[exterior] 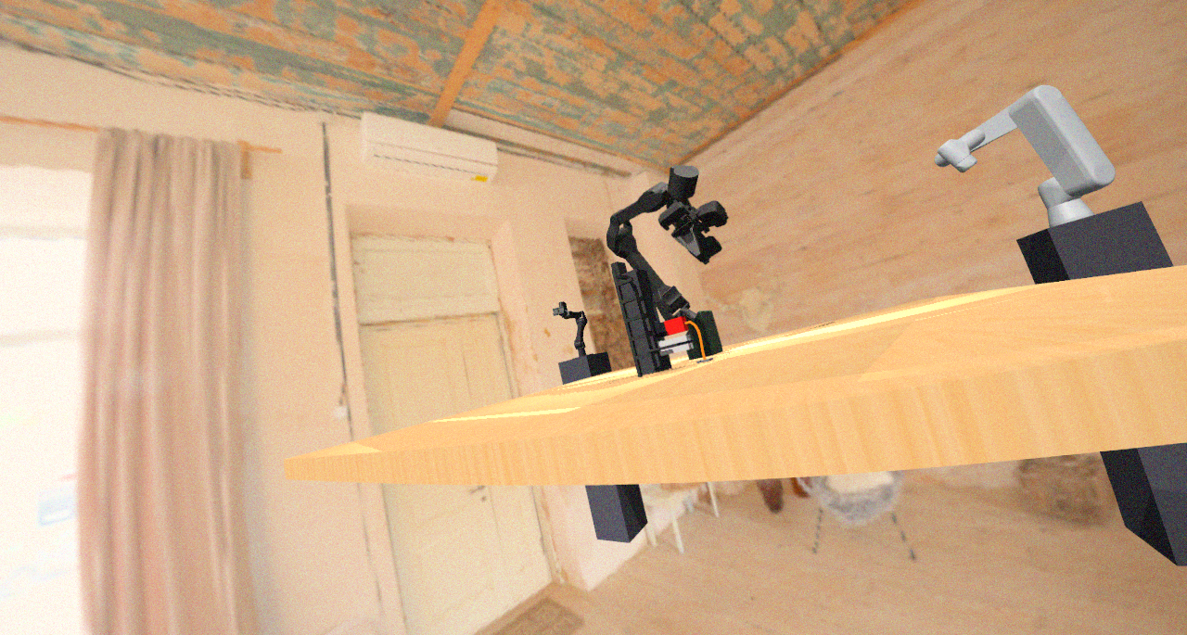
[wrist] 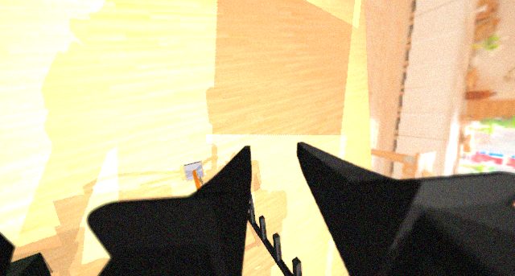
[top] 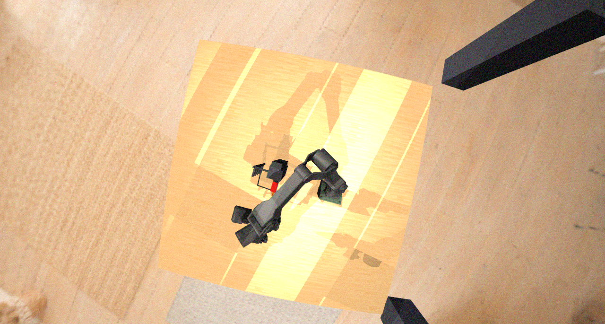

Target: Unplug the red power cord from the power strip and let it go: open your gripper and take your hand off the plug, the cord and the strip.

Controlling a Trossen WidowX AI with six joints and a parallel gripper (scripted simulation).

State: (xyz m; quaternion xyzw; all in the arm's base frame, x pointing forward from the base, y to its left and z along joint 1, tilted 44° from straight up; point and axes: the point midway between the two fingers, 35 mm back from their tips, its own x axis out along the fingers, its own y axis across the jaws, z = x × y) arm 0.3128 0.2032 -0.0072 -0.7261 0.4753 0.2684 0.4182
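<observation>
Right now my gripper tip is 5 cm past the red plug, 14 cm to the left of it and 11 cm above it.
</observation>
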